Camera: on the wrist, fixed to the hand. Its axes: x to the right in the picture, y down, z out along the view.
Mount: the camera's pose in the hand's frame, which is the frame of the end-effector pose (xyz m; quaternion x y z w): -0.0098 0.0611 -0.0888 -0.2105 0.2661 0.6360 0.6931
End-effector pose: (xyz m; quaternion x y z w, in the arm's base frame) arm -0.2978 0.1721 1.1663 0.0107 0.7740 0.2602 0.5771
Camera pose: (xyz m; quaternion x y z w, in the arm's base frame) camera -0.3917 0.1871 1.2180 0.3090 0.6285 0.7132 0.0308
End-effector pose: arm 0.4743 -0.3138 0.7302 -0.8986 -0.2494 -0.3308 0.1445
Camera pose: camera 0.4547 -0.4059 0.7835 -0.7238 0.5067 -0.4290 0.1878
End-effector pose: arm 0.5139 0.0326 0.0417 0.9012 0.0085 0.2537 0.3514
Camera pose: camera 0.4543 0.0406 0.1317 0.4885 -0.5271 0.6409 0.2696
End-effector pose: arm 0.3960 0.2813 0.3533 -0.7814 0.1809 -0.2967 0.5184
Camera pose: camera 0.3323 0.2004 0.3200 -0.4567 0.8227 -0.0458 0.3354
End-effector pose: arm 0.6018 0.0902 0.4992 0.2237 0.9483 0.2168 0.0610
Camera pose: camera 0.6160 0.1009 0.6060 -0.6876 -0.4856 -0.4482 0.3009
